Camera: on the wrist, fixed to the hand. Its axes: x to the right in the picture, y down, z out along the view.
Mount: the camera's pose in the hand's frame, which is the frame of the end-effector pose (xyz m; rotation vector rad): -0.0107 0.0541 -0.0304 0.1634 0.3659 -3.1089
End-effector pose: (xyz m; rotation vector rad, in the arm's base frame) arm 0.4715 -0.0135 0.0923 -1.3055 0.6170 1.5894
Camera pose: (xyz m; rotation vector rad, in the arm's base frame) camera 0.4369 -0.0653 0.0834 -0.6906 -1.0004 -1.2433
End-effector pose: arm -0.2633 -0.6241 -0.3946 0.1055 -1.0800 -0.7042
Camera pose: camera -0.2152 -0.5834 -0.3956 -1.5634 -0.3322 2.0536
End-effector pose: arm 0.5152 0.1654 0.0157 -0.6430 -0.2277 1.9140
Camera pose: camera 0.4917 0.1288 -0.0298 0.0586 -0.3488 -1.1624
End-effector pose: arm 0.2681 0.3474 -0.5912 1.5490 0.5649 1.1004
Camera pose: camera 0.2262 0.3382 -0.5451 -0.6572 1.8649 -1.2082
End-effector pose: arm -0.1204 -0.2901 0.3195 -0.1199 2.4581 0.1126
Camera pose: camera -0.1372 -0.2392 0.3525 2.7823 0.0036 1.1601
